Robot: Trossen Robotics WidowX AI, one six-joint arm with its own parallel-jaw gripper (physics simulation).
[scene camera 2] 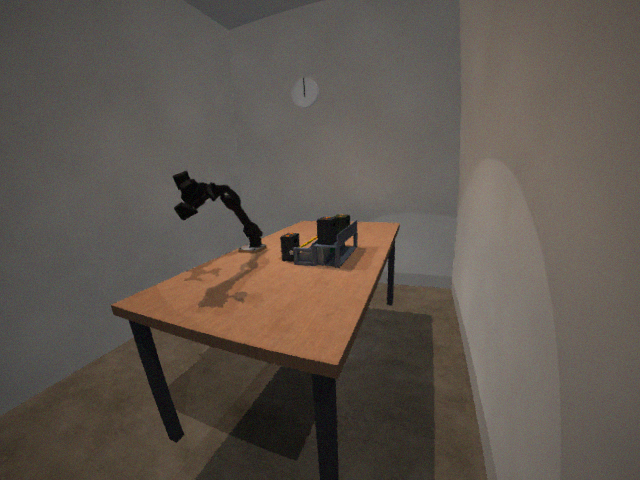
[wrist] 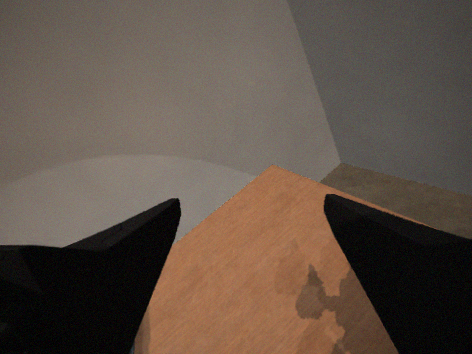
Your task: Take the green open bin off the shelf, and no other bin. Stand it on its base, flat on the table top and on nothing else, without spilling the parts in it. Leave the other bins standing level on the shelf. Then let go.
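Places are measured from the arm's base along level axes (x back, y right, z up), in centimetres.
Pixels of known places: gripper, fingertip midpoint: (scene camera 2: pixel 206 205) (wrist: pixel 251 203); arm's base, origin of the base link: (scene camera 2: pixel 255 246).
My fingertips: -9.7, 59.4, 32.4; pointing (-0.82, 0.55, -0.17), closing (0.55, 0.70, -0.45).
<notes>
For each thing: its middle in the pictures, then the offset to it from my fingertips, as dx, dy, dz. "spot": a spot on its surface instead. Level surfaces: height alone.
- low blue-grey shelf, surface spot: (scene camera 2: pixel 347 233) spot: -48.3, -44.7, -21.4
- smaller dark box, body centre: (scene camera 2: pixel 290 246) -18.3, -42.5, -27.9
- yellow strip, body centre: (scene camera 2: pixel 307 243) -25.1, -52.2, -28.5
- wooden table, its level: dz -34.5
My gripper (scene camera 2: pixel 177 196) (wrist: pixel 251 203) is open and empty, high above the near left part of the table, well apart from the shelf. A low blue-grey shelf (scene camera 2: pixel 347 233) stands on the table. Two tall dark bins (scene camera 2: pixel 326 230) (scene camera 2: pixel 342 222) are upright at the shelf, one behind the other; the farther one looks slightly green, but I cannot tell its colour surely. Small orange bits show at the top of the nearer one. The shelf and bins do not show in the wrist view.
A smaller dark box (scene camera 2: pixel 289 247) with orange bits on top is beside the shelf's left end. A yellow strip (scene camera 2: pixel 308 241) shows between it and the tall bins. The wooden table (scene camera 2: pixel 289 310) (wrist: pixel 225 265) has its near corner in front, with the arm's shadow on its top.
</notes>
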